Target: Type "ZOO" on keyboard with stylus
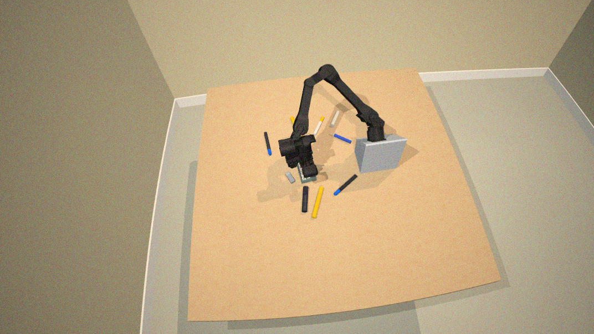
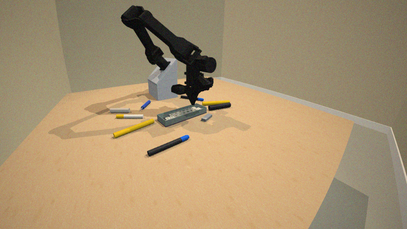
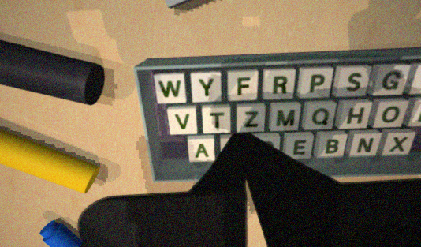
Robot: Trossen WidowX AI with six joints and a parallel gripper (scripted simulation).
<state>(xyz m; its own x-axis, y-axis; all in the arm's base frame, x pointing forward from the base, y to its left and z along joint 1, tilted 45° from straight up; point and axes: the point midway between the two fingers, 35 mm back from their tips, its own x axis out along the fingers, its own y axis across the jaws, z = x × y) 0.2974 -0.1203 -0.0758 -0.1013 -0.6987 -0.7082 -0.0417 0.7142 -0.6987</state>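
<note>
My gripper tip is 90 mm to the left of the O key and 30 mm above it. Round my gripper tip: grey block (80 mm ahead, 10 mm to the left, 30 mm below); then K key (110 mm to the right, 30 mm below); then blue hexagonal stylus (190 mm behind, 160 mm to the right, 30 mm below).
</note>
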